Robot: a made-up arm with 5 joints.
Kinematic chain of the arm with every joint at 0, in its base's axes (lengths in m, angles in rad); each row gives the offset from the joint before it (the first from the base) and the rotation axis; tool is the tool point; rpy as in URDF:
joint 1: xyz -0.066 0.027 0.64 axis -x
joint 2: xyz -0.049 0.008 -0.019 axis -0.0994 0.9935 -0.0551
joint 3: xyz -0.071 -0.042 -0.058 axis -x
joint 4: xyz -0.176 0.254 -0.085 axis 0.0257 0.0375 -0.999
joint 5: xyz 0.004 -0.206 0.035 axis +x
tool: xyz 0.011 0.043 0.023 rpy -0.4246 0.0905 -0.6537
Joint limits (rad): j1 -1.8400..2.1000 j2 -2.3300..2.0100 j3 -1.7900..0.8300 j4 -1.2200..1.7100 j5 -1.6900..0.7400
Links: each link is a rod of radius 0.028 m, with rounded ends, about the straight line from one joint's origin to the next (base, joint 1, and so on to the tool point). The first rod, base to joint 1, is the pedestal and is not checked.
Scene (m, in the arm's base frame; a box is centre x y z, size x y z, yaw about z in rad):
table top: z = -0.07
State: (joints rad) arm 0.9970 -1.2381 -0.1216 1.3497 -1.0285
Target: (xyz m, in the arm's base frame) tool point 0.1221 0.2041 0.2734
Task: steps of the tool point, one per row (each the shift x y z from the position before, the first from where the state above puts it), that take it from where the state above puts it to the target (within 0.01 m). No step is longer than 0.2 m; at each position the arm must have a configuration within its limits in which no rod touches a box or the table.
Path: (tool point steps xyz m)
1: 0.1025 0.1316 -0.0593
2: 0.0990 0.1549 0.0070
3: 0.0890 0.1421 0.0802

